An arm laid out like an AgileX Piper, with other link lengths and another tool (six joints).
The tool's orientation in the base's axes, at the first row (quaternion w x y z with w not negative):
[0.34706 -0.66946 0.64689 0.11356]
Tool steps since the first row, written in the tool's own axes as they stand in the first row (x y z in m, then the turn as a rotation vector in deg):
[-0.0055 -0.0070 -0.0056 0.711 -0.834 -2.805]
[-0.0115 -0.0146 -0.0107 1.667 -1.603 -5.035]
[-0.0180 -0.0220 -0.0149 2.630 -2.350 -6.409]
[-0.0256 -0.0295 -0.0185 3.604 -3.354 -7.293]
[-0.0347 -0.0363 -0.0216 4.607 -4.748 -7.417]
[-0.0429 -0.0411 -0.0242 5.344 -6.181 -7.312]
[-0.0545 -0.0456 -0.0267 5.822 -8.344 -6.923]
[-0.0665 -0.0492 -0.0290 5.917 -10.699 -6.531]
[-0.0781 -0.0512 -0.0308 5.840 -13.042 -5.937]
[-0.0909 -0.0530 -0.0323 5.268 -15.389 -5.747]
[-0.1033 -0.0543 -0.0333 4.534 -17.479 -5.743]
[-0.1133 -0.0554 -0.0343 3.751 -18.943 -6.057]
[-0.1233 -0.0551 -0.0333 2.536 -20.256 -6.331]
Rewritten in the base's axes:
[0.0042 0.0004 0.0096 0.053 -2.340 1.895]
[0.0090 0.0014 0.0194 0.248 -4.517 3.200]
[0.0139 0.0033 0.0287 0.678 -6.173 3.866]
[0.0189 0.0065 0.0383 1.498 -7.559 4.248]
[0.0231 0.0113 0.0482 2.916 -8.533 4.179]
[0.0258 0.0158 0.0566 4.403 -9.161 4.114]
[0.0277 0.0230 0.0668 6.628 -9.468 4.229]
[0.0288 0.0308 0.0769 8.983 -9.486 4.632]
[0.0285 0.0387 0.0858 11.363 -9.244 4.988]
[0.0280 0.0477 0.0952 13.559 -8.860 5.938]
[0.0272 0.0567 0.1038 15.434 -8.443 7.040]
[0.0266 0.0639 0.1109 16.617 -8.132 8.206]
[0.0253 0.0724 0.1160 17.609 -7.446 9.555]

